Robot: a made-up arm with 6 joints.
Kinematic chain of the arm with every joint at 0, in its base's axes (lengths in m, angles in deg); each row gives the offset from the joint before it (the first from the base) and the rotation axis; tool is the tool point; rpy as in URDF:
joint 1: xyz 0 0 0.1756 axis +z
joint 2: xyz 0 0 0 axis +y
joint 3: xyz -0.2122 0 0.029 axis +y
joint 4: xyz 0.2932 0 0.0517 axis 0.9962 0 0.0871
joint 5: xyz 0 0 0 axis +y
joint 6: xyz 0.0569 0 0.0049 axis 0.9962 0 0.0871
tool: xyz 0 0 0 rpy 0 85 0
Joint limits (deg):
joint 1: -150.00..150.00
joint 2: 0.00..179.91
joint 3: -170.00..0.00
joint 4: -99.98..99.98
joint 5: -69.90..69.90
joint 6: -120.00..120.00
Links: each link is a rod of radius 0.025 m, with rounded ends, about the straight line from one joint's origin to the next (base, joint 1, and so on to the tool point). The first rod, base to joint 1, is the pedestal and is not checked.
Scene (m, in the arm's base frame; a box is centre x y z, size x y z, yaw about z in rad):
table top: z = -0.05
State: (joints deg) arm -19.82 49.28 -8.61 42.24 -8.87 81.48
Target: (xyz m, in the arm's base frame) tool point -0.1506 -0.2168 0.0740
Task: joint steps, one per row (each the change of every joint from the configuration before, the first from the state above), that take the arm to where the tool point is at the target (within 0.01 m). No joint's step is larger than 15 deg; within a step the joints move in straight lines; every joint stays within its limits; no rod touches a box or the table.
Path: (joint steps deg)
1: -14.55 7.82 -3.63 0.55 -1.68 0.00
2: -14.54 7.82 -3.63 0.56 -1.69 0.00
3: -14.55 7.82 -3.63 0.55 -1.68 0.00
4: -14.54 7.82 -3.63 0.55 -1.68 0.00
5: -14.55 7.82 -3.63 0.56 -1.69 0.00
6: -14.55 7.82 -3.63 0.55 -1.68 0.00
7: -14.54 7.83 -3.63 0.55 -1.69 0.00

